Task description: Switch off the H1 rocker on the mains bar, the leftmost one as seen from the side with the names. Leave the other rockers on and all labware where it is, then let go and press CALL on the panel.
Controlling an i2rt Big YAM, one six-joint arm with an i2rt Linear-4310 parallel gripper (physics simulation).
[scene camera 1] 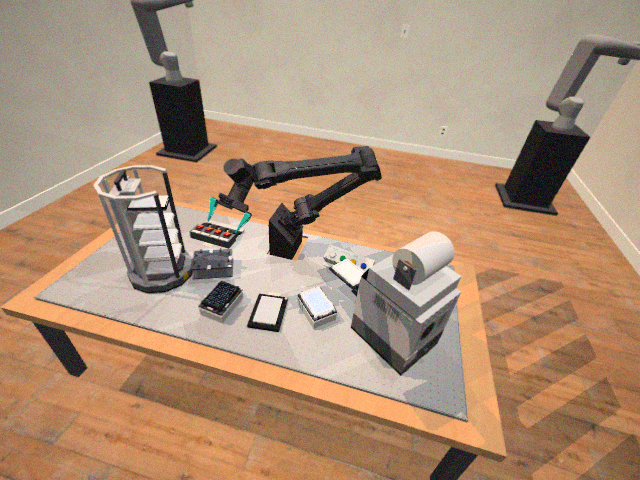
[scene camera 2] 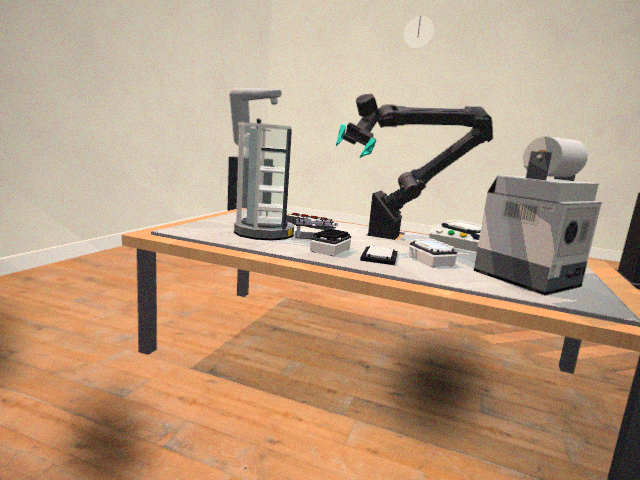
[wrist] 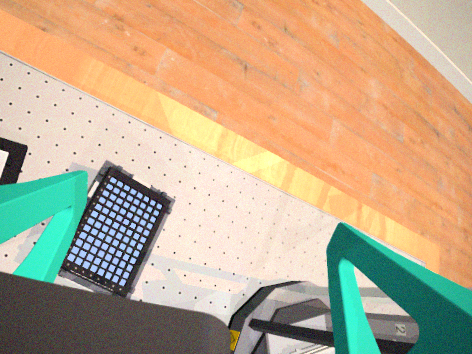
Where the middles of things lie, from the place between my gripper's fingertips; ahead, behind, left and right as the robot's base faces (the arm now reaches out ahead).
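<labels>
Position of my gripper relative to the tall rack tower [scene camera 1: 130,196]: 70 mm past it, 350 mm to the left of it and 140 mm above it.
</labels>
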